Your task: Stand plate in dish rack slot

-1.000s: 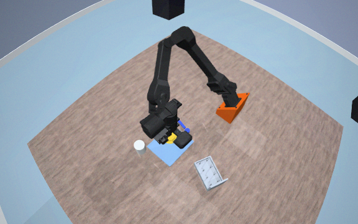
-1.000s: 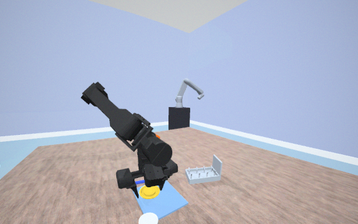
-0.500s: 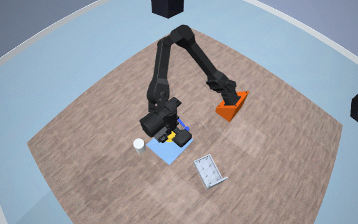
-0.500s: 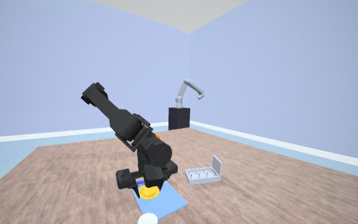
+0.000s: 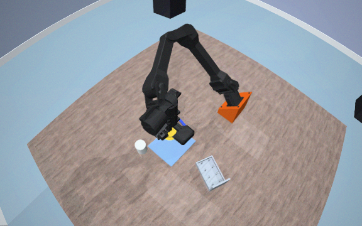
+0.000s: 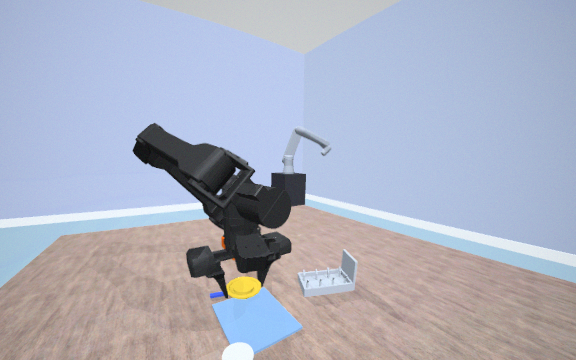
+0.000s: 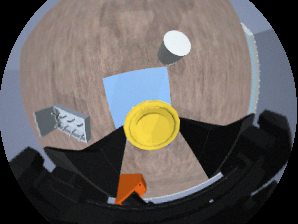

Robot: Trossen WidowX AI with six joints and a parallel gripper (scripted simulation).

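My gripper tip is now 220 mm to the right of the grey dish rack, 40 mm above it and 10 mm short of it. Also, from my gripper tip: yellow plate 10 mm above; blue spoon 90 mm behind, 60 mm below, 10 mm to the left; light blue mat 60 mm below, 20 mm to the left, 10 mm ahead.
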